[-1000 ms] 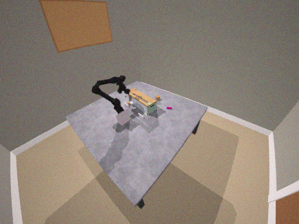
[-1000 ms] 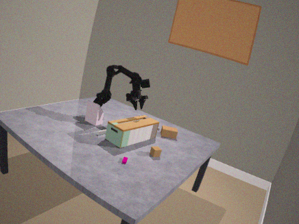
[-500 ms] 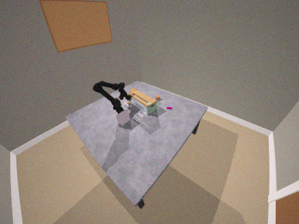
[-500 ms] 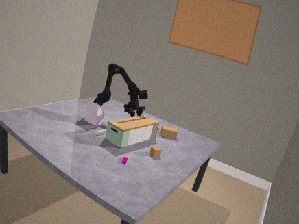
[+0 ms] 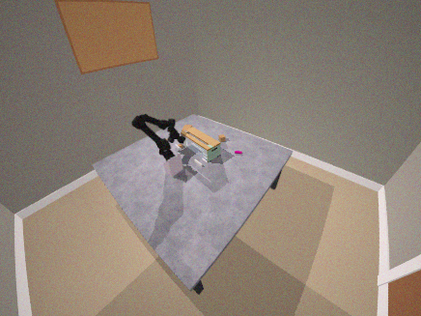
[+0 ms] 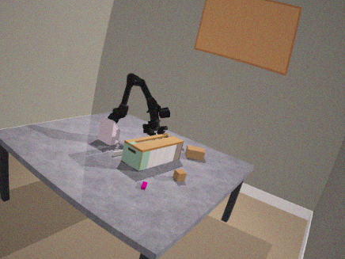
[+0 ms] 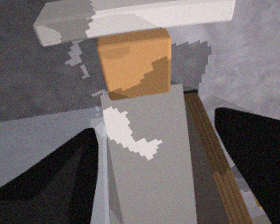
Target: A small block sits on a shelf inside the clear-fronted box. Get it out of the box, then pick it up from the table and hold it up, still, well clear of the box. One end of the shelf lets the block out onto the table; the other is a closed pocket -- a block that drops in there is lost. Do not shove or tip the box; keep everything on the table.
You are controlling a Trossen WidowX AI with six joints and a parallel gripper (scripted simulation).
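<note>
The tan block is 2 cm behind my gripper tip and 4 cm below it. From my gripper tip the other things lie so: magenta piece: 22 cm ahead, 48 cm to the right, 5 cm below; then box: 3 cm ahead, 16 cm to the right, 1 cm above.
</note>
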